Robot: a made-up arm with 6 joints.
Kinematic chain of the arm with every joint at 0, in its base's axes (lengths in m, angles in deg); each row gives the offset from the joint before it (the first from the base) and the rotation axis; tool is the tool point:
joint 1: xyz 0 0 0.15 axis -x
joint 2: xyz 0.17 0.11 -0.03 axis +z
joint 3: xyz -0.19 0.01 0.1 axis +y
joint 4: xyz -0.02 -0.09 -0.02 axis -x
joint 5: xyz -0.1 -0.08 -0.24 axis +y
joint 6: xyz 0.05 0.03 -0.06 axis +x
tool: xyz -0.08 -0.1 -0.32
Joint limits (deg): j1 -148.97..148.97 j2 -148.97..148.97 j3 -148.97..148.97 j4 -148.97..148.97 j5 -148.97..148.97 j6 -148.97..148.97
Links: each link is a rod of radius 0.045 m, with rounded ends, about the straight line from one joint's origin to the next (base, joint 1, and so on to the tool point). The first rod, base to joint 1, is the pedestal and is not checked.
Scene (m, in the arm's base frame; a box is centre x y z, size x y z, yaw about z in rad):
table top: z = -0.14
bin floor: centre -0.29 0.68 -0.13 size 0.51 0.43 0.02 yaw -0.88
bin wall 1: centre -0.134 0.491 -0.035 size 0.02 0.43 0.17 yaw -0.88
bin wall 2: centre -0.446 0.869 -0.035 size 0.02 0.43 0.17 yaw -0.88
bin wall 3: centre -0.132 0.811 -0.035 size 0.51 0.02 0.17 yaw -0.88
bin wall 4: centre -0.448 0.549 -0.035 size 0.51 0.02 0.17 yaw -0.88
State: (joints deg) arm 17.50 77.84 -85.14 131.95 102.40 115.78
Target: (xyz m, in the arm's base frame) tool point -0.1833 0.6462 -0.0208
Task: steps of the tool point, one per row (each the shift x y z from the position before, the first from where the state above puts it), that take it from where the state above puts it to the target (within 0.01 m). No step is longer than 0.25 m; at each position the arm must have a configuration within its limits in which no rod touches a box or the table.
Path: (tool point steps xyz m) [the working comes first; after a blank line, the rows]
Joints at the target: -6.66 -73.22 -50.03 148.97 96.73 31.10
Straight joint move there: touches bin floor, bin wall 1, bin wall 4, the table top.

1: -0.0814 -0.1301 -0.0215
2: -0.1301 -0.1009 -0.0369
3: -0.1695 -0.0499 -0.0426
4: -0.1895 0.0161 -0.0321
5: -0.1834 0.0839 -0.0033
6: -0.1495 0.1384 0.0414
7: -0.0919 0.1665 0.0934
8: -0.0130 0.1803 0.0133
9: 0.0423 0.1748 0.0195
10: 0.0918 0.1523 0.0207
11: 0.1306 0.1165 0.0162
12: -0.0001 0.0084 -0.1024
13: 0.0000 -0.0085 -0.1042

